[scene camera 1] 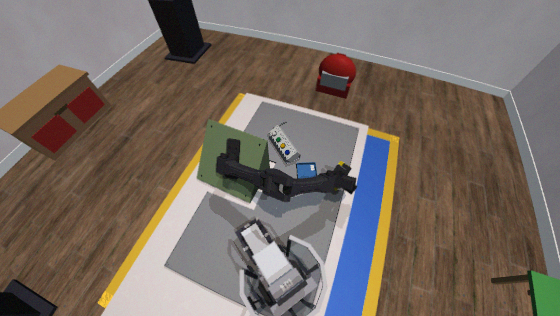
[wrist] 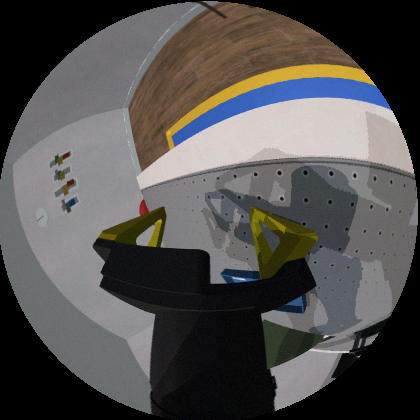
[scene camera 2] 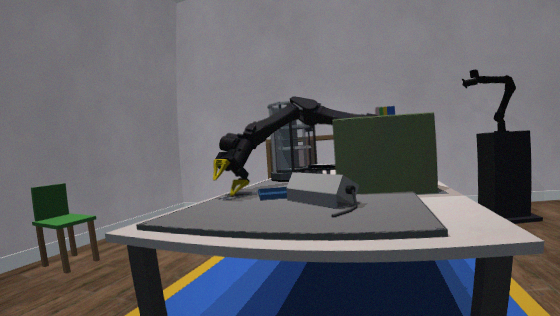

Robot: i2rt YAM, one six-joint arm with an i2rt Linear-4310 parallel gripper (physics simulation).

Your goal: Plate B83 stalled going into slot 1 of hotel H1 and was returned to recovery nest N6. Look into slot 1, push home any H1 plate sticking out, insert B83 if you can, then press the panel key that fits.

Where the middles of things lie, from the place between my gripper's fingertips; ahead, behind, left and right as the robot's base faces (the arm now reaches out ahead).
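You'd find the plate rack (scene camera 1: 307, 281) 580 mm to the right of my hand and 150 mm behind it, and the rack is 170 mm above my hand as well.
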